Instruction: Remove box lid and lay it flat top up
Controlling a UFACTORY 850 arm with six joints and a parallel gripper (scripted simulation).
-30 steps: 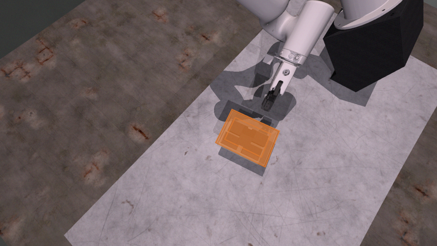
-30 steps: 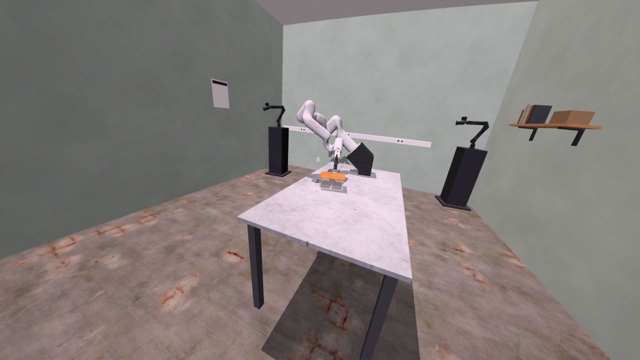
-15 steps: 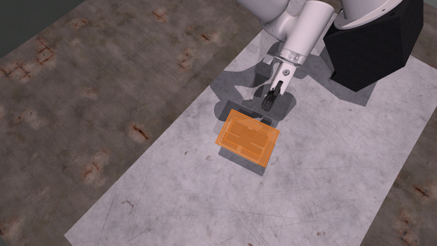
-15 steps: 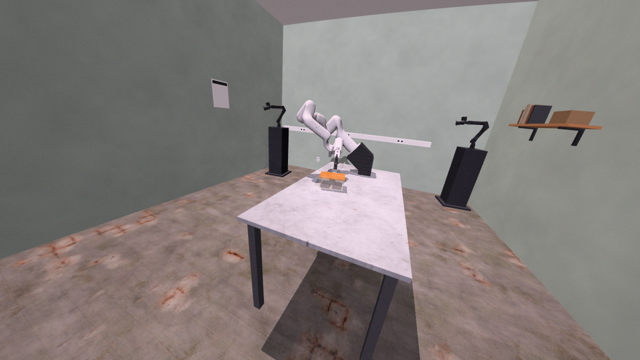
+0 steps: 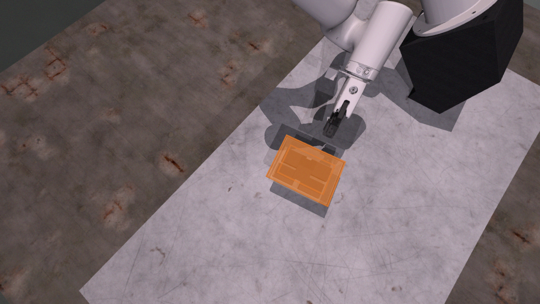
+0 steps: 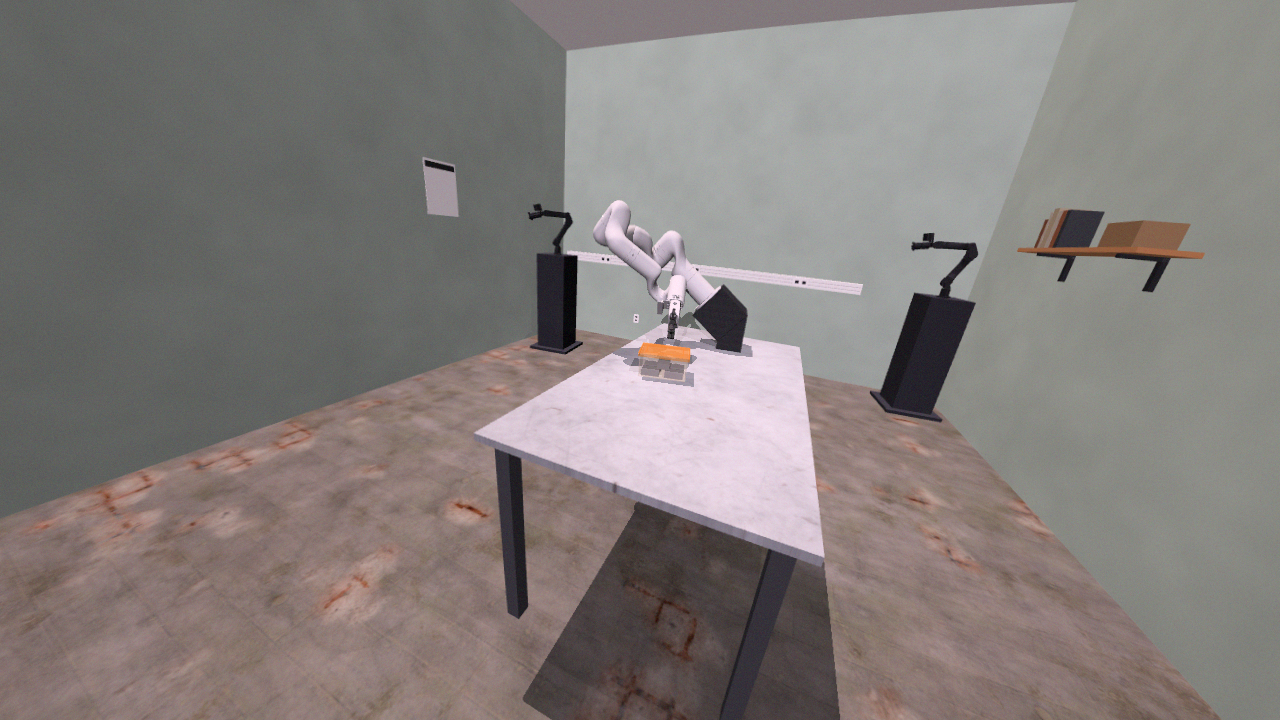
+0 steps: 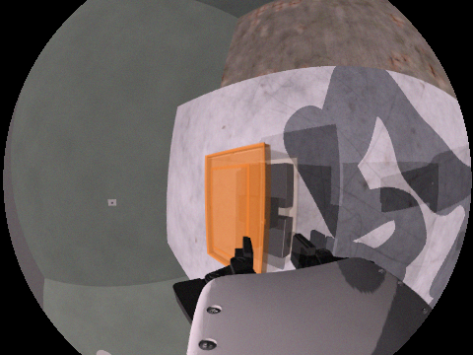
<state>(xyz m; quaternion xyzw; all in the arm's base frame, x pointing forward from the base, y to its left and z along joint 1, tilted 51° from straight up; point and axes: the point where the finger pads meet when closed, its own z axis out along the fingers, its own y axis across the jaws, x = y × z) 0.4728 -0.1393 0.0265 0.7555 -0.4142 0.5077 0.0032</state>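
Right now the orange lid is 130 mm ahead of my hand, 50 mm below it and 10 mm to the left of it. The rest, counted from my hand: box: 130 mm ahead, 100 mm below, 10 mm to the left.
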